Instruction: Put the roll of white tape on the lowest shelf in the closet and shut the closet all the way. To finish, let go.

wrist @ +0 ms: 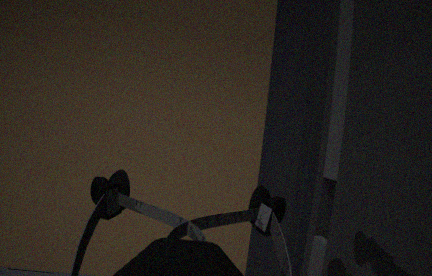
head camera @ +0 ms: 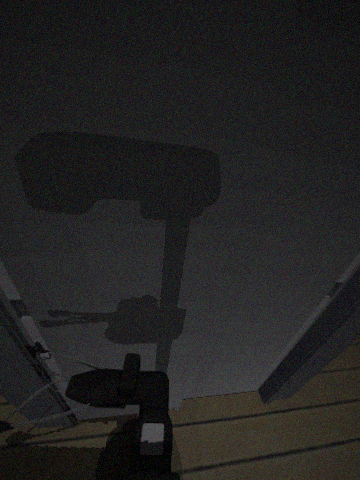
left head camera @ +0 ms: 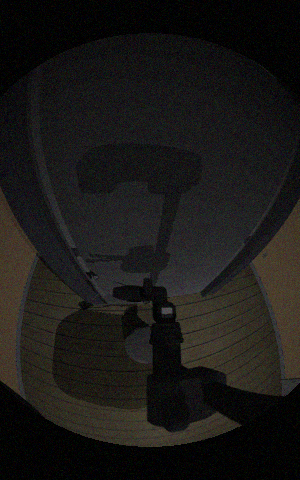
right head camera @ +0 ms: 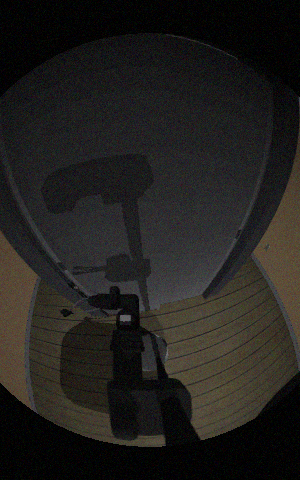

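Pixels of known places: gripper, between the fingertips: (wrist: 190, 194) (head camera: 2, 384) (left head camera: 81, 288) (right head camera: 63, 297); robot's base, origin of its link: (left head camera: 144, 343) (right head camera: 147, 350).
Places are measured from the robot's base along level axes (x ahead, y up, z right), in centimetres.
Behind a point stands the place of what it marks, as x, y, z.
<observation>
The closet front (head camera: 270, 240) {57.2, 124.5, 30.9} (left head camera: 225, 125) {50.7, 160.0, 14.8} (right head camera: 200, 150) {56.9, 149.1, 28.5} (wrist: 395, 125) {45.6, 113.3, -30.6} is a broad, dark grey flat surface between two blue-grey side posts. It looks shut, but the dim light hides any seam. My gripper (head camera: 24, 392) (left head camera: 88, 289) {25.4, 104.3, -30.7} (right head camera: 71, 301) (wrist: 190, 194) {25.4, 104.3, -30.7} is open, its two fingers wide apart with nothing between them. It points left across the lower front of the closet. In the wrist view the right fingertip overlaps the left side post, and I cannot tell whether it touches. The roll of white tape and the lowest shelf do not show in these views.
The right side post (head camera: 315, 345) {56.0, 70.1, 73.5} and the left side post (wrist: 295, 100) {40.5, 117.0, -48.0} frame the closet front. An orange-brown wall (wrist: 140, 100) {-14.3, 124.6, -173.3} (left head camera: 12, 250) {67.5, 52.4, -182.6} lies beyond the left post. The plank floor (head camera: 300, 425) {44.0, -2.7, 94.4} (right head camera: 225, 350) {-19.0, -2.8, 87.4} runs up to the closet's foot. Shadows of my head, mast and gripper fall on the front.
</observation>
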